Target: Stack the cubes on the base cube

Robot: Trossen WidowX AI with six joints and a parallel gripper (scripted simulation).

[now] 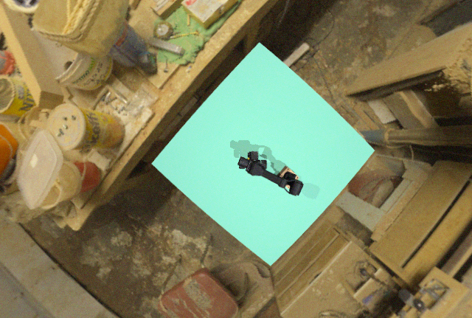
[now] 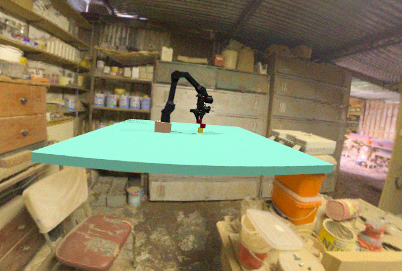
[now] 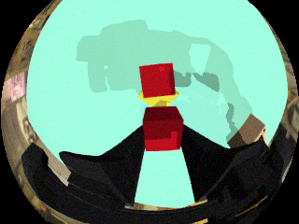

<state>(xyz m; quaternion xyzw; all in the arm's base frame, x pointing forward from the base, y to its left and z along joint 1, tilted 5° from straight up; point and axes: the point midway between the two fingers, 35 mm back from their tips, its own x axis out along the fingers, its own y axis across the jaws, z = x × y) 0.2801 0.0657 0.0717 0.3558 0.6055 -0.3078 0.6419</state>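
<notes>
Now: the yellow cube 70 mm below my gripper tip, 20 mm to the right of it and 10 mm ahead of it.
</notes>
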